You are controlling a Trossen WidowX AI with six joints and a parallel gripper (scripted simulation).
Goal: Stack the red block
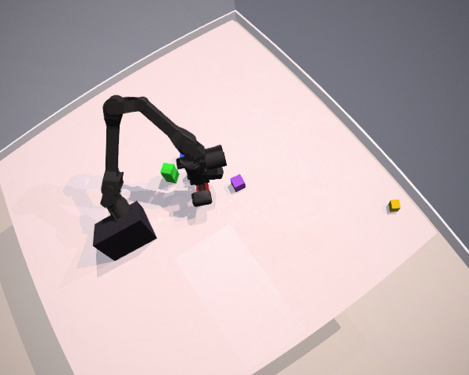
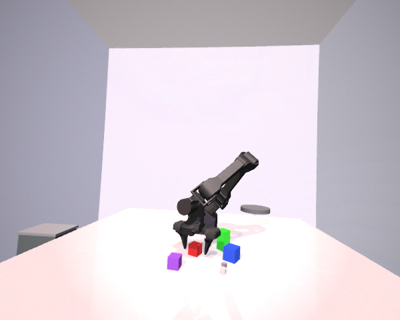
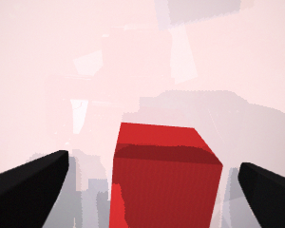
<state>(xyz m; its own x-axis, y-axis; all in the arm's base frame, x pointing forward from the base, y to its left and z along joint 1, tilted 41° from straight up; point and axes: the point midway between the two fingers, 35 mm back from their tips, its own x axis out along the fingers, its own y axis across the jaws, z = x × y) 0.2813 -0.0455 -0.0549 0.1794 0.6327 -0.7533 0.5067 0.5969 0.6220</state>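
Now: gripper tip 10 mm below the red block. Also, from my gripper tip: blue block: 140 mm to the left, 40 mm ahead, 10 mm above; purple block: 100 mm ahead, 70 mm to the right, 10 mm above; yellow block: 500 mm to the right, 440 mm ahead, 10 mm above.
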